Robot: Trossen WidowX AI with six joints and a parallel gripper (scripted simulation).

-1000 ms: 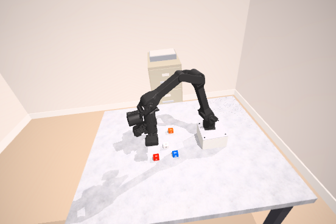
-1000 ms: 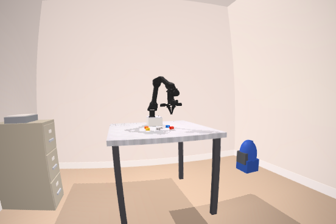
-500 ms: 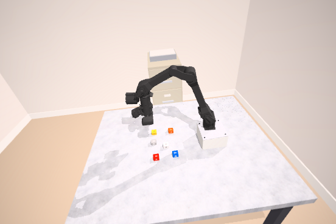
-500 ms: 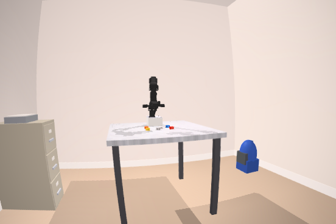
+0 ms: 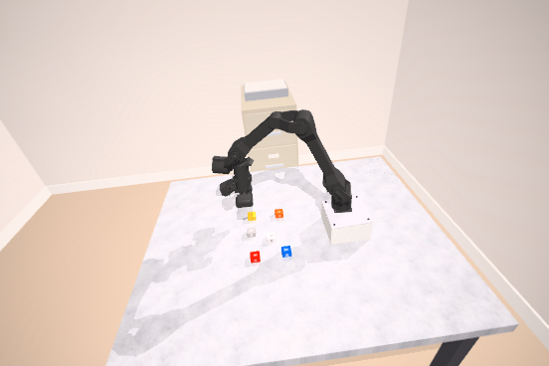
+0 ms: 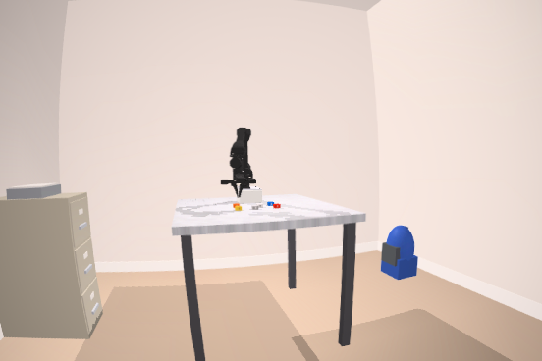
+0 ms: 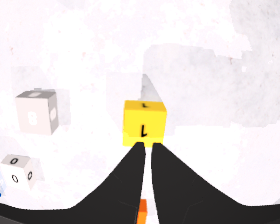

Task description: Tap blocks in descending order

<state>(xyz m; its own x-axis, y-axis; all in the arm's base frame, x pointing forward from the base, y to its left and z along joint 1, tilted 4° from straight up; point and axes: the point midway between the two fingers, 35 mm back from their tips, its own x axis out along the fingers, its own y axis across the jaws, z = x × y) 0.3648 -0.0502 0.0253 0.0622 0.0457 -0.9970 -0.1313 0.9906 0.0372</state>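
Now: the yellow block 60 mm below my gripper tip and 10 mm behind it. Also, from my gripper tip: red block (210 mm to the left, 60 mm below, 50 mm behind); orange block (130 mm behind, 60 mm below, 10 mm to the right); blue block (190 mm to the left, 160 mm behind, 60 mm below).
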